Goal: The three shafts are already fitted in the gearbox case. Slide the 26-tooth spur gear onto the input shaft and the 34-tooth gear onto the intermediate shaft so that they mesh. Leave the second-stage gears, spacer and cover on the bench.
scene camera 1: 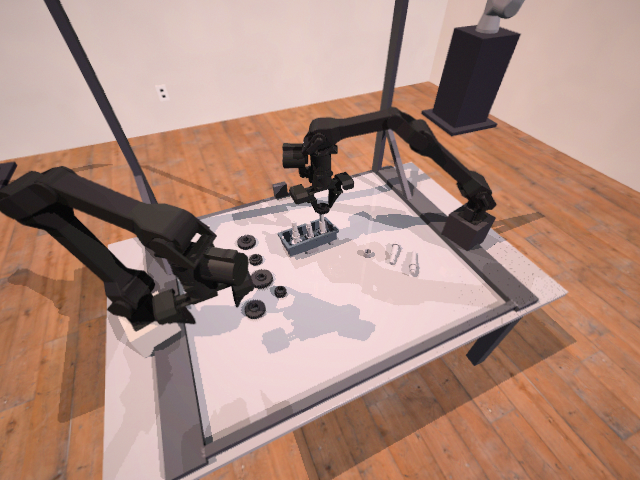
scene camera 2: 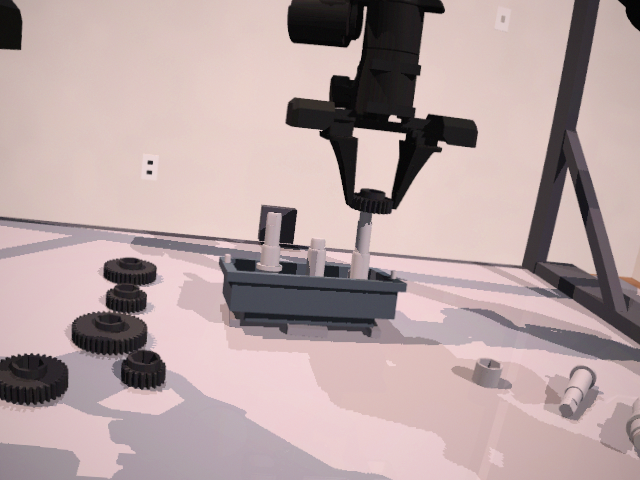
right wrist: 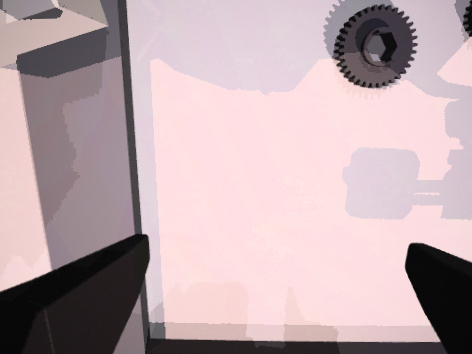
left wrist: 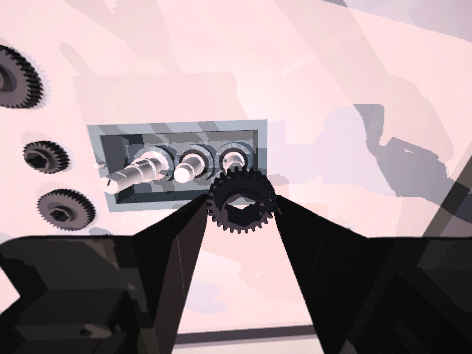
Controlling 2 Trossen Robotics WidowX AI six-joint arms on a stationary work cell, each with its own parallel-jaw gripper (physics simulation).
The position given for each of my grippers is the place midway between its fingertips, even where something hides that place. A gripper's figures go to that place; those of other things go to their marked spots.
Labels:
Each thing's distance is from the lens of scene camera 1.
my left gripper [scene camera 1: 322, 209]: 1.00 m
my right gripper [scene camera 1: 216, 313]: 0.75 m
grey gearbox case [scene camera 1: 305, 244]: 0.99 m

